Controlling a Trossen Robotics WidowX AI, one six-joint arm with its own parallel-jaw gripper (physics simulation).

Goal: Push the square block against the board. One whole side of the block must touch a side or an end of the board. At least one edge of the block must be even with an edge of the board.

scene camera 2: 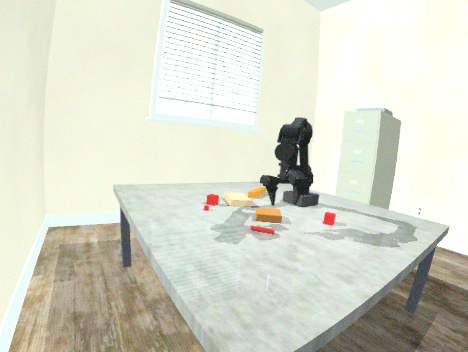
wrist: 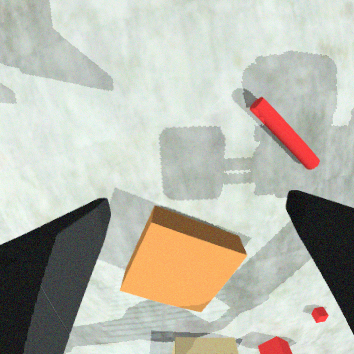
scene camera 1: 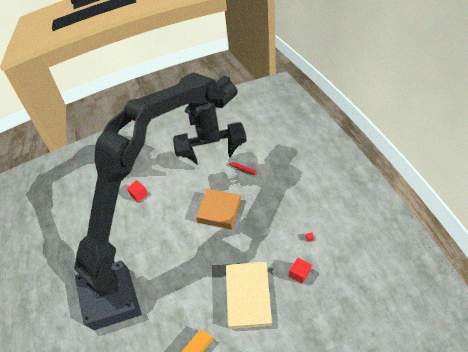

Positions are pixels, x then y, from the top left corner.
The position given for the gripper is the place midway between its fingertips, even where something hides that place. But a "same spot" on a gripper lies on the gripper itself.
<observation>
gripper: scene camera 2; wrist; scene camera 1 213,160
same spot on gripper: [wrist: 53,263] = [scene camera 2: 296,193]
</observation>
